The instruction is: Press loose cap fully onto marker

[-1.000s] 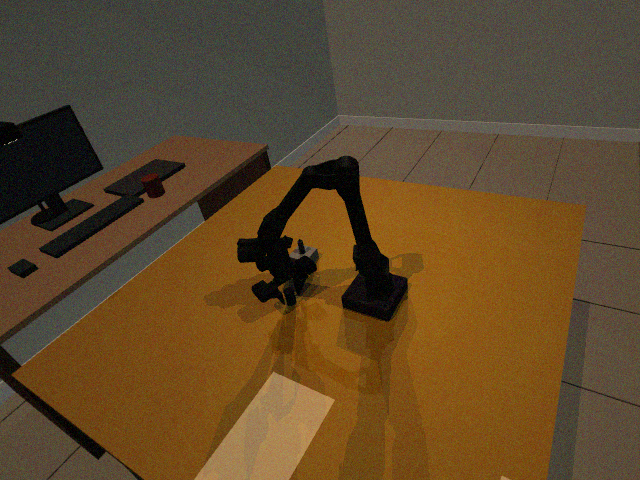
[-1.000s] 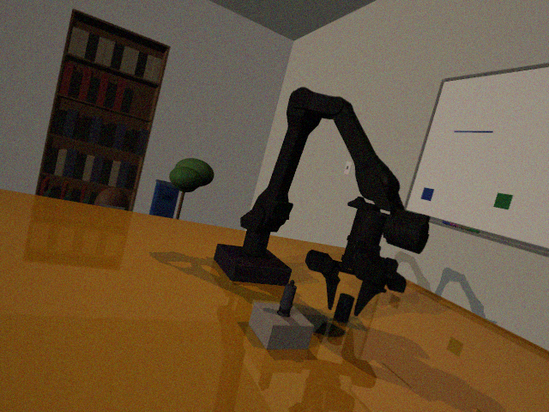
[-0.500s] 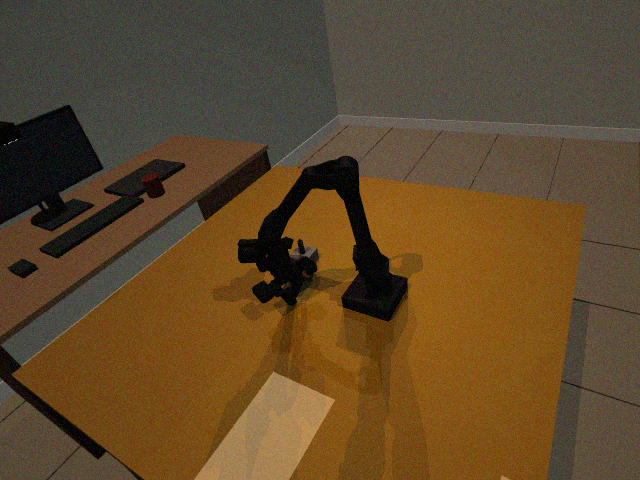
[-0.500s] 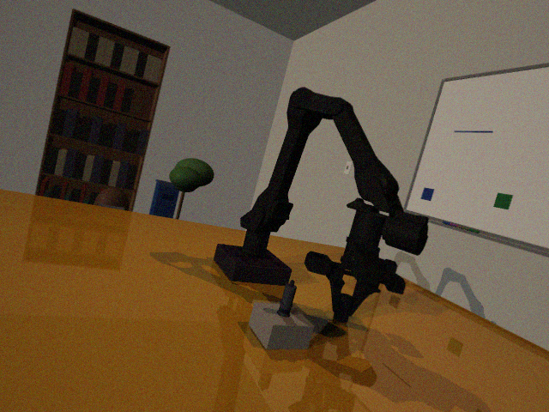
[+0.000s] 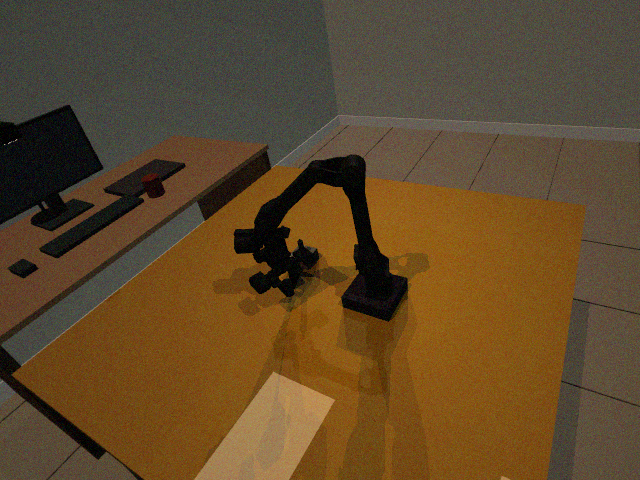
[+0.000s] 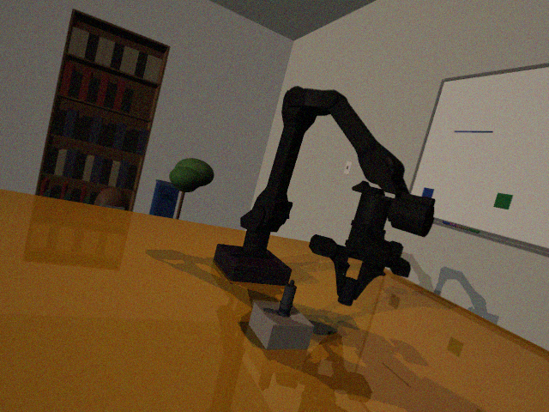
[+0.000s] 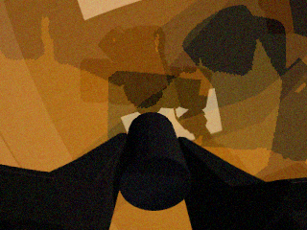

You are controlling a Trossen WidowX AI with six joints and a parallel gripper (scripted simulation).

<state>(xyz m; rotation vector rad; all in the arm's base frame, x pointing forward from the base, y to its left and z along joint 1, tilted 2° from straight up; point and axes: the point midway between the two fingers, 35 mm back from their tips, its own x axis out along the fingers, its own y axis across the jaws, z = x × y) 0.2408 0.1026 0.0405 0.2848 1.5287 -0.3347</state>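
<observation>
The holder block lies 70 mm ahead of my gripper tip, 170 mm to the right of it and 30 mm below it. Also, from my gripper tip: marker cap 10 mm above.
</observation>
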